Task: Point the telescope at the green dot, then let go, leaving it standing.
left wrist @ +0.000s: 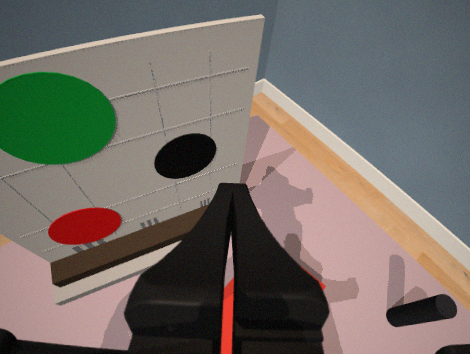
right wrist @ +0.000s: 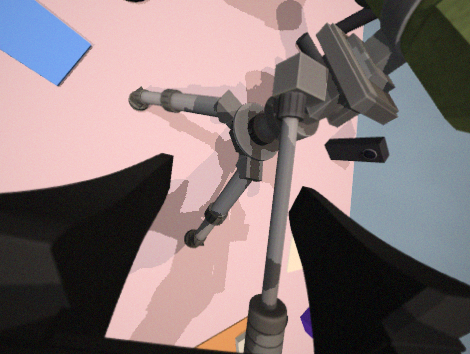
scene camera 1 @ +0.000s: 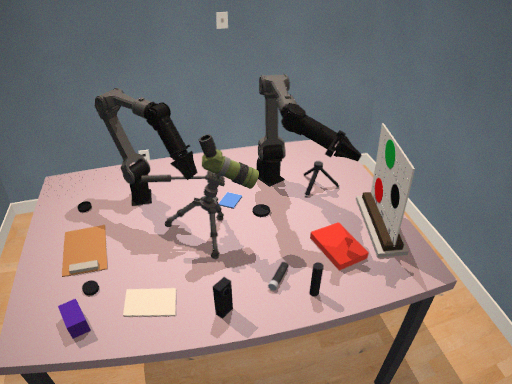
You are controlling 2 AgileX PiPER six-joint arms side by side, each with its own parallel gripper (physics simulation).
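Observation:
The green telescope (scene camera 1: 230, 168) (right wrist: 442, 65) stands on its dark tripod (scene camera 1: 214, 232) (right wrist: 205, 104); its wide front end tilts down toward the right. The green dot (scene camera 1: 390, 154) (left wrist: 55, 119) is high on the white board (scene camera 1: 405, 170) (left wrist: 185, 105), above the red and black dots. The tripod's pan handle (scene camera 1: 156, 178) (right wrist: 281, 200) extends left in the scene view. My right gripper (scene camera 1: 190, 174) (right wrist: 236, 186) is open; the handle's rod shows between its fingers in the wrist view, closer to the right-hand finger. My left gripper (scene camera 1: 358, 157) (left wrist: 232, 198) is shut and empty, in front of the board.
A small tripod (scene camera 1: 318, 165) stands below the left arm. A red block (scene camera 1: 339, 245) lies before the board. A flashlight (scene camera 1: 278, 276), black cylinder (scene camera 1: 316, 279) (left wrist: 420, 311) and black box (scene camera 1: 223, 298) (right wrist: 356, 149) are near the front edge. A blue pad (scene camera 1: 231, 200) (right wrist: 45, 42) lies behind the tripod.

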